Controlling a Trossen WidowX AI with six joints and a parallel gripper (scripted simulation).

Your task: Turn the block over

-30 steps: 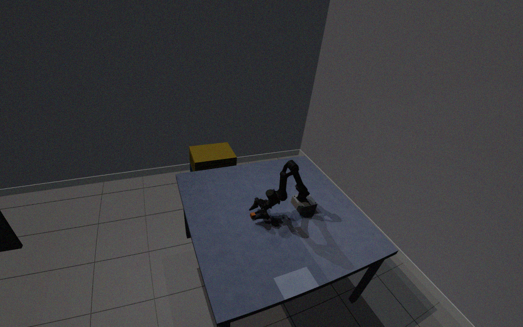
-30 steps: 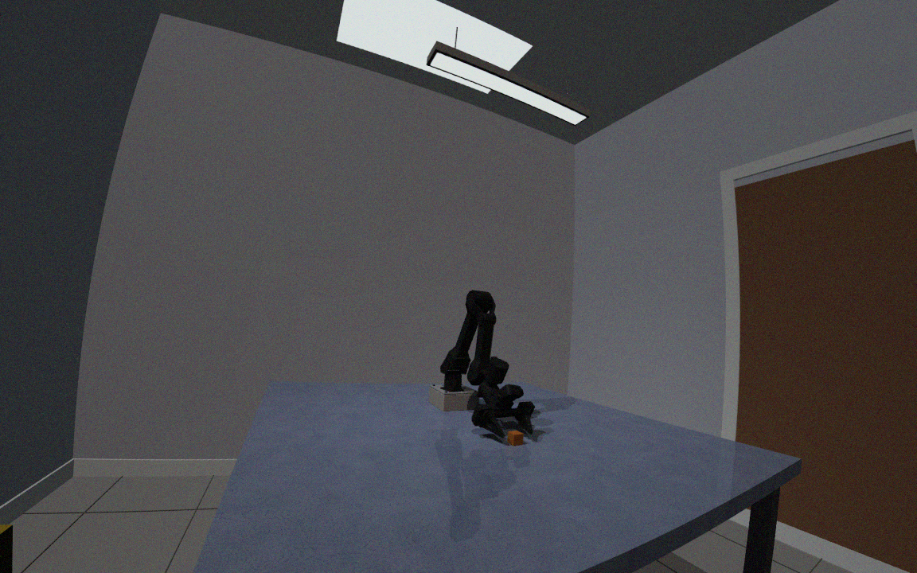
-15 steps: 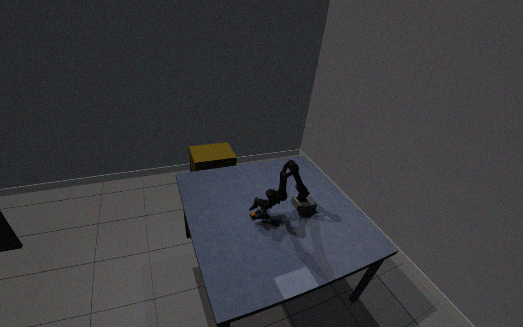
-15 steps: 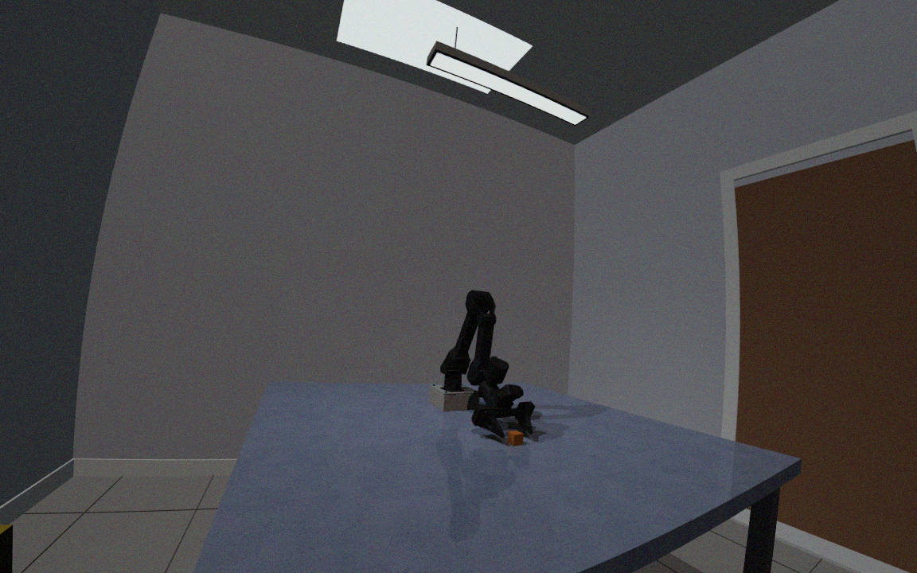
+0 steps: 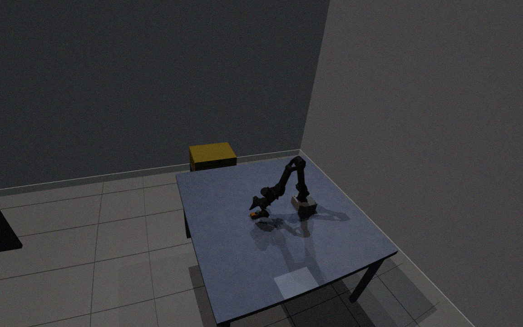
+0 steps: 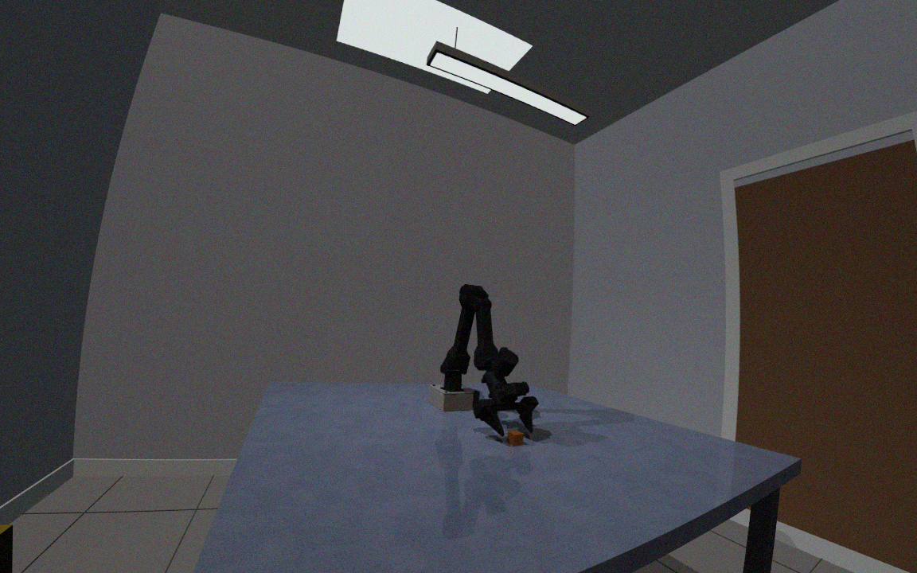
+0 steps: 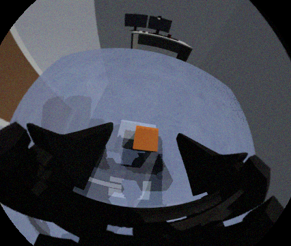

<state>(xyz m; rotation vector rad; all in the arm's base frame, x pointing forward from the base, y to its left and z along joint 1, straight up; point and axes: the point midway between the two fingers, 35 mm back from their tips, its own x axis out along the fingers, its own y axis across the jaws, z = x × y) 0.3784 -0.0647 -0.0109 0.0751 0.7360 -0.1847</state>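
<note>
Right now the orange block is 2 cm behind my gripper tip and 1 cm below it.
</note>
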